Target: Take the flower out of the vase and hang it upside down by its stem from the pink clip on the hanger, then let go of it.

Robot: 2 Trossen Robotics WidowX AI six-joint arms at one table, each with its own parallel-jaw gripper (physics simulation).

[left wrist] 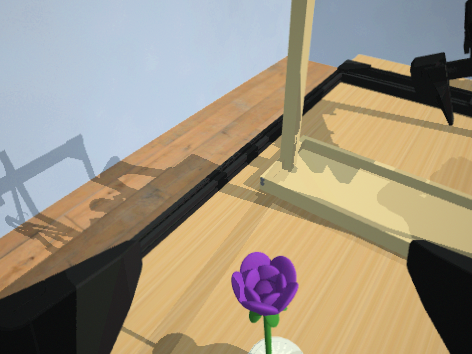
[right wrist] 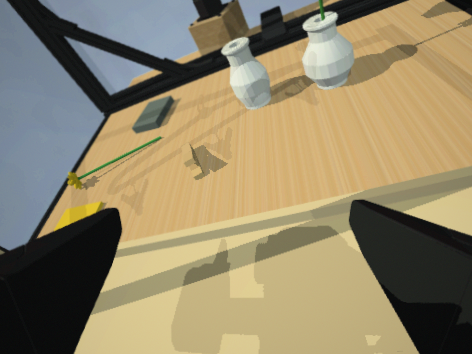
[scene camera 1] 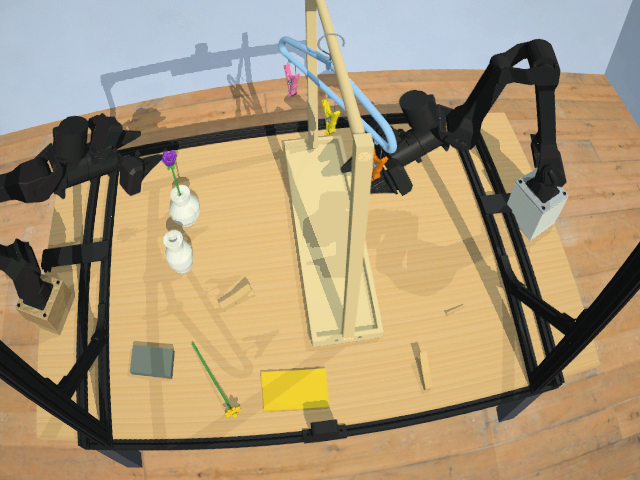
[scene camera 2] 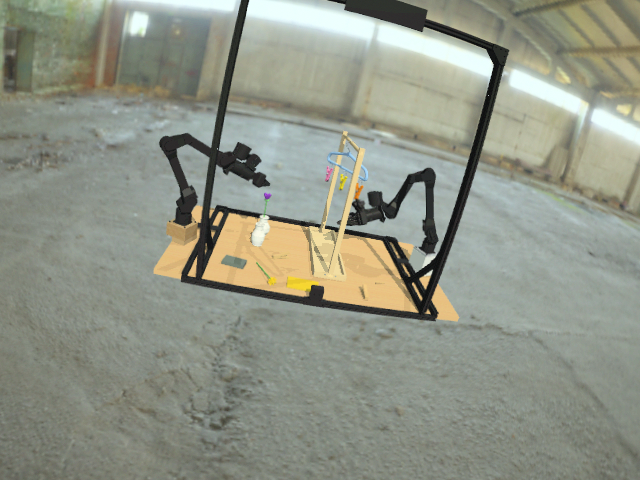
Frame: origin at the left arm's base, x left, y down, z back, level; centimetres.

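Seen in the pictures: left gripper, fingertip midpoint: (left wrist: pixel 273 253) (scene camera 1: pixel 151 144) (scene camera 2: pixel 264 181); right gripper, fingertip midpoint: (right wrist: pixel 237 215) (scene camera 1: pixel 347 181) (scene camera 2: pixel 339 222); left arm's base at its link origin: (right wrist: pixel 212 13) (scene camera 1: pixel 38 294) (scene camera 2: pixel 182 222); right arm's base at its link origin: (scene camera 1: pixel 542 188) (scene camera 2: pixel 427 250).
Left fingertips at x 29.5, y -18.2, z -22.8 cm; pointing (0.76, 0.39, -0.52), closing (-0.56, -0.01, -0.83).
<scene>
Pixels of each thing's middle, then the offset from my left fingertips to it. "spot": a spot on its surface instead.
- purple flower at the middle of its body: (scene camera 1: pixel 177 188) (scene camera 2: pixel 264 214) dz -2.1, dx +1.9, dy +15.6 cm
- rounder white vase at the middle of its body: (right wrist: pixel 326 52) (scene camera 1: pixel 183 206) (scene camera 2: pixel 262 225) dz -2.5, dx +1.5, dy +21.3 cm
- pink clip at the middle of its body: (scene camera 1: pixel 290 76) (scene camera 2: pixel 328 171) dz -24.9, dx +12.2, dy -9.7 cm
- blue hanger at a spot on its surface: (scene camera 1: pixel 386 143) spot: dz -44.0, dx -5.8, dy -15.3 cm
- orange clip at the middle of its body: (scene camera 1: pixel 381 163) dz -43.6, dx -5.4, dy -10.2 cm
- yellow clip at the middle of its body: (scene camera 1: pixel 331 114) dz -34.1, dx +3.5, dy -9.9 cm
- slimmer white vase at the middle of its body: (right wrist: pixel 247 74) (scene camera 1: pixel 177 251) (scene camera 2: pixel 258 234) dz -5.6, dx -9.9, dy +20.9 cm
- yellow flower at the middle of its body: (scene camera 1: pixel 213 379) (right wrist: pixel 114 160) dz -19.8, dx -33.2, dy +24.8 cm
- grey block at the middle of its body: (scene camera 1: pixel 152 361) (right wrist: pixel 153 114) (scene camera 2: pixel 234 261) dz -6.4, dx -33.3, dy +25.1 cm
- yellow sheet at the middle of its body: (right wrist: pixel 66 238) (scene camera 1: pixel 294 390) (scene camera 2: pixel 302 284) dz -35.1, dx -31.0, dy +25.6 cm
A purple flower (scene camera 1: pixel 169 158) (scene camera 2: pixel 267 195) (left wrist: pixel 265 285) stands head up, its green stem in the rounder white vase (scene camera 1: pixel 184 207) (scene camera 2: pixel 265 225) (right wrist: pixel 328 56). The pink clip (scene camera 1: pixel 291 82) (scene camera 2: pixel 328 174) hangs at the left end of the blue hanger (scene camera 1: pixel 386 143). My left gripper (scene camera 1: pixel 149 145) (scene camera 2: pixel 267 183) (left wrist: pixel 273 253) is open and empty, above and beside the flower, whose head shows low between the fingers in the left wrist view. My right gripper (scene camera 1: pixel 358 180) (right wrist: pixel 237 215) is open and empty, low beside the stand near the orange clip (scene camera 1: pixel 378 165).
The wooden stand (scene camera 1: pixel 356 232) (scene camera 2: pixel 348 209) rises mid-table. A yellow clip (scene camera 1: pixel 330 116) hangs mid-hanger. A slimmer white vase (scene camera 1: pixel 178 254) (right wrist: pixel 250 80) stands nearby. A yellow flower (scene camera 1: pixel 211 375), grey block (scene camera 1: pixel 151 360) and yellow sheet (scene camera 1: pixel 294 389) lie toward the table's front.
</scene>
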